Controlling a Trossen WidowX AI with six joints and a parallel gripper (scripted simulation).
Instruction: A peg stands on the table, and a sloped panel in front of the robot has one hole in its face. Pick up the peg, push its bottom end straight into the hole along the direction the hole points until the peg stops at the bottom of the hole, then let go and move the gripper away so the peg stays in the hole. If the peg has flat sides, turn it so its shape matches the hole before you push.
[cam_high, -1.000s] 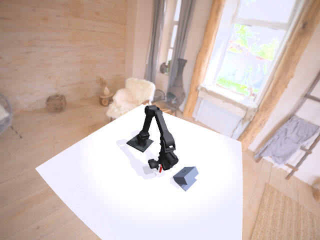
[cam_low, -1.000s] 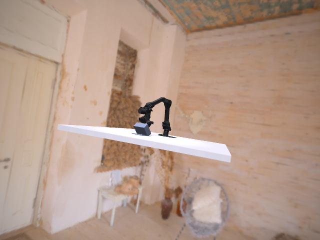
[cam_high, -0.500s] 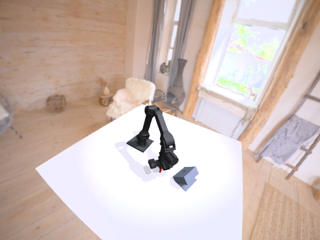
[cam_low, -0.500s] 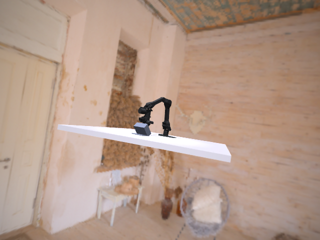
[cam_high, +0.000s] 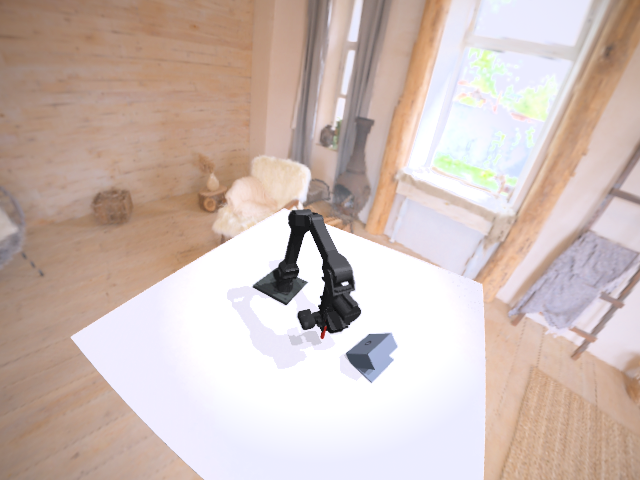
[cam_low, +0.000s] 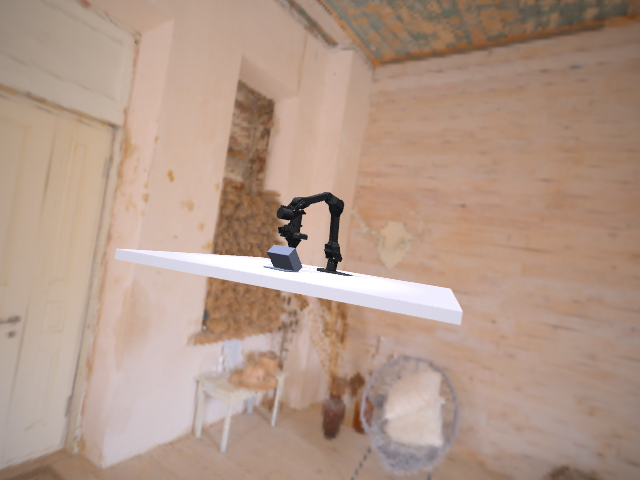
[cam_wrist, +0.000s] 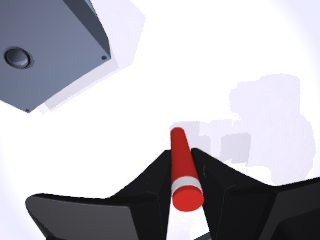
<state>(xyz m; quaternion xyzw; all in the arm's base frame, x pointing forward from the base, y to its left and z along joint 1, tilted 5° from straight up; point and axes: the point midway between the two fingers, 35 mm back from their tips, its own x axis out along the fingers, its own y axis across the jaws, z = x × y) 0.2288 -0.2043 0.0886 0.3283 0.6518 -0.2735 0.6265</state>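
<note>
Right now the grey sloped panel is 17 cm ahead of my gripper tip, 3 cm below it and 1 cm to the left of it. From my gripper tip the other things lie so: red peg 2 cm above.
</note>
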